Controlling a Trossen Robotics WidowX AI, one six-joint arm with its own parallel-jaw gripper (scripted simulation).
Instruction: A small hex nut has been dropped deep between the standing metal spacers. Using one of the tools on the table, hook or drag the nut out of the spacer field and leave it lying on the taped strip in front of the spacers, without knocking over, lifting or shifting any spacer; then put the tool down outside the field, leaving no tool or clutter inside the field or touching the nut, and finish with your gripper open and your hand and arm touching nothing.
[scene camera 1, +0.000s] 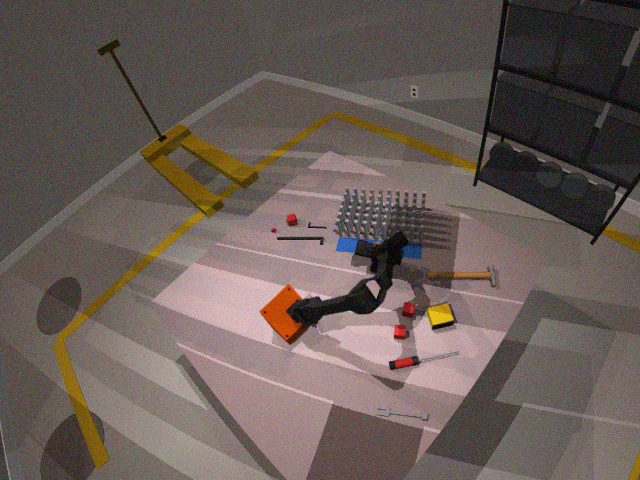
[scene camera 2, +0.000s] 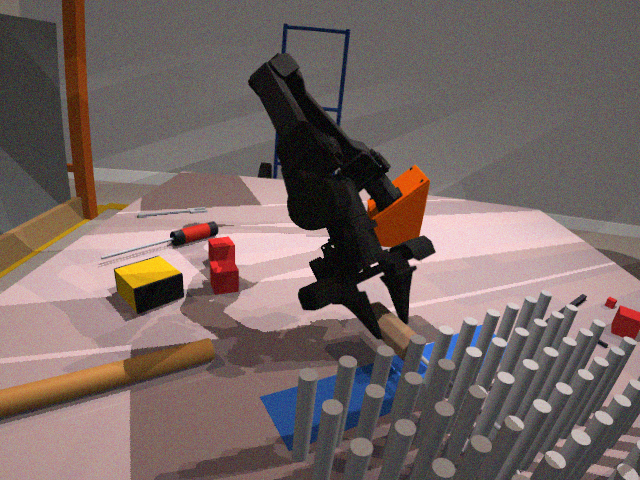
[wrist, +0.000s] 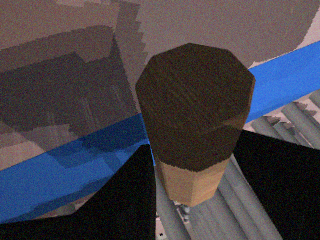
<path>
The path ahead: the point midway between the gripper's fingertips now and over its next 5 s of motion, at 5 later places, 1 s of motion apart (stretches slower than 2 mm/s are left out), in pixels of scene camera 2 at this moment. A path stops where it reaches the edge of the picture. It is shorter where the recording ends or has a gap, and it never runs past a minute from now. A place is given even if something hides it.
My gripper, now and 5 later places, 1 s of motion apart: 392, 331; 394, 343; 387, 339; 378, 330; 370, 323; 362, 316
</path>
